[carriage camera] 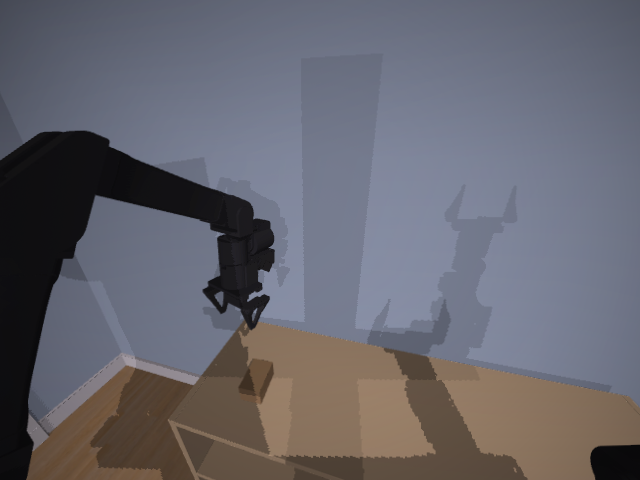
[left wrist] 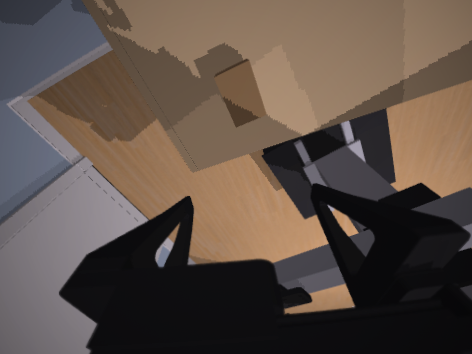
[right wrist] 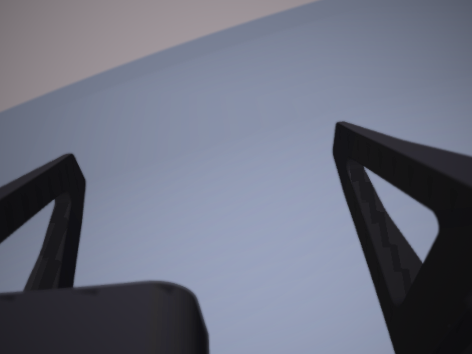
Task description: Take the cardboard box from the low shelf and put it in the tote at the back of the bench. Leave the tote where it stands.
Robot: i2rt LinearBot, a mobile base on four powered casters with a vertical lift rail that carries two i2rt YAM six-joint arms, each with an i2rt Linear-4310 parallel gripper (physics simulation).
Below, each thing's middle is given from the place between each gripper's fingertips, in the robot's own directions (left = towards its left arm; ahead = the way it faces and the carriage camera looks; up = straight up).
The brown cardboard box (carriage camera: 255, 383) lies 20 mm ahead of my left hand, 20 mm to the right of it and 240 mm below it.
My right gripper is now 310 mm short of the brown cardboard box, 510 mm to the right of it and 650 mm above it.
